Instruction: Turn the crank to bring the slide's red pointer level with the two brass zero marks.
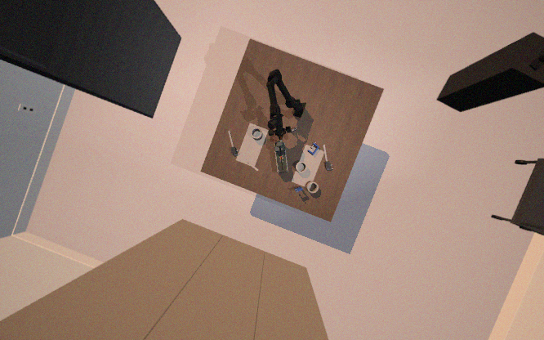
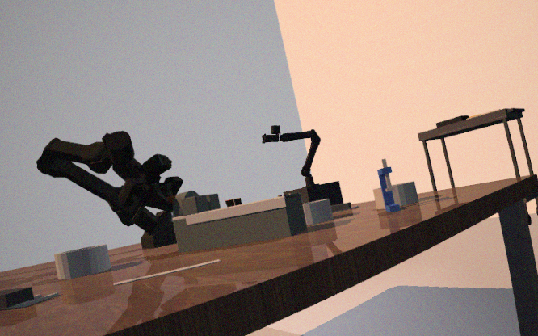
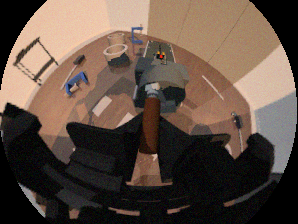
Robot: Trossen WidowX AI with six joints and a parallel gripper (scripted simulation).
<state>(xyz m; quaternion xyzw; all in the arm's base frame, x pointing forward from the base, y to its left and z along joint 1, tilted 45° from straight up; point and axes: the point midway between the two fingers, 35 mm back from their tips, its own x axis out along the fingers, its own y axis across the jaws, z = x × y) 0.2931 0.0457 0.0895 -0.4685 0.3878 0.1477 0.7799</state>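
The crank handle is 1 cm behind my gripper tip, 1 cm to the right of it and 3 cm above it. The rest, counted from my gripper tip: red pointer 13 cm ahead, 7 cm to the left, 1 cm below; thin white rod 32 cm ahead, 13 cm to the right, 9 cm below.
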